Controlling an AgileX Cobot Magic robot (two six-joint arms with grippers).
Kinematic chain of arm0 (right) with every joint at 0, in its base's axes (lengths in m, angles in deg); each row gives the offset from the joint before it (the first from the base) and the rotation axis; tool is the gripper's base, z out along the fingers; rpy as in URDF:
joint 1: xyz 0 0 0.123 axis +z
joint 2: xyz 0 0 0 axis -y
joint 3: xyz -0.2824 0 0.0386 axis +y
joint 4: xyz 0.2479 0 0.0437 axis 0.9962 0 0.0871
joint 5: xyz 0 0 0 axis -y
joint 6: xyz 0.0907 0 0.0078 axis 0.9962 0 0.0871
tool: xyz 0 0 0 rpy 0 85 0
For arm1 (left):
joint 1: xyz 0 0 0.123 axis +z
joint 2: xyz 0 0 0 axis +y
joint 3: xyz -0.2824 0 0.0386 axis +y
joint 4: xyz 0.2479 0 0.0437 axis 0.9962 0 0.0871
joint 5: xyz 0 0 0 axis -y
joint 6: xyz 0.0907 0 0.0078 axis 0.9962 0 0.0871
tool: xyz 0 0 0 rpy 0 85 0
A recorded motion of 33 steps. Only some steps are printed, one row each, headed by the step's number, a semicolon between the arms.
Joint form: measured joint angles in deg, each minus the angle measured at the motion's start. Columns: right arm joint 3, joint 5, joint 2, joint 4, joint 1, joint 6; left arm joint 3, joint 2, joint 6, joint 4, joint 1, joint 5.
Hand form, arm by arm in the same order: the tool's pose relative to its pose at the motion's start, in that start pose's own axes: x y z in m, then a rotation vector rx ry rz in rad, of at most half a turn. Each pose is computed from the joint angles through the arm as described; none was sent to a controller.
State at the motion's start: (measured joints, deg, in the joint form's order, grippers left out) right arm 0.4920 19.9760 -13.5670 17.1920 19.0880 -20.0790; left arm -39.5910 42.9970 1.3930 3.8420 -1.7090 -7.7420
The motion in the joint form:
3: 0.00 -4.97 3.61 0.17 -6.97 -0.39; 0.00 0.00 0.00 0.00 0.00 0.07
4: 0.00 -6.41 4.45 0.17 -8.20 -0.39; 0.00 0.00 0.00 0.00 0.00 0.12
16: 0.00 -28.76 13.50 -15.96 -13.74 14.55; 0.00 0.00 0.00 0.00 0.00 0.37
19: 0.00 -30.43 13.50 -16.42 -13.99 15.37; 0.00 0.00 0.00 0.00 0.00 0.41
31: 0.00 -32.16 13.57 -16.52 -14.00 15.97; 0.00 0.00 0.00 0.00 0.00 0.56
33: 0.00 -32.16 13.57 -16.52 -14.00 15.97; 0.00 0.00 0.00 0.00 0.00 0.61
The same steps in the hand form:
3: 0.0022 -0.0068 -0.0060 0.0947 0.0251 -0.0183; -0.0001 0.0000 0.0000 0.0000 -0.0012 0.0000
4: 0.0032 -0.0075 -0.0074 0.1081 0.0351 -0.0202; -0.0002 0.0000 0.0000 -0.0001 -0.0021 0.0000
16: 0.0250 -0.0048 -0.0238 0.1181 0.2585 -0.0320; -0.0006 0.0000 0.0000 -0.0002 -0.0065 0.0000
19: 0.0276 -0.0049 -0.0245 0.1226 0.2874 -0.0239; -0.0007 0.0000 0.0000 -0.0002 -0.0072 0.0000
31: 0.0301 -0.0048 -0.0254 0.1226 0.3158 -0.0132; -0.0009 0.0000 0.0000 -0.0002 -0.0098 0.0000
33: 0.0301 -0.0048 -0.0254 0.1226 0.3158 -0.0132; -0.0010 0.0000 0.0000 -0.0003 -0.0106 0.0000

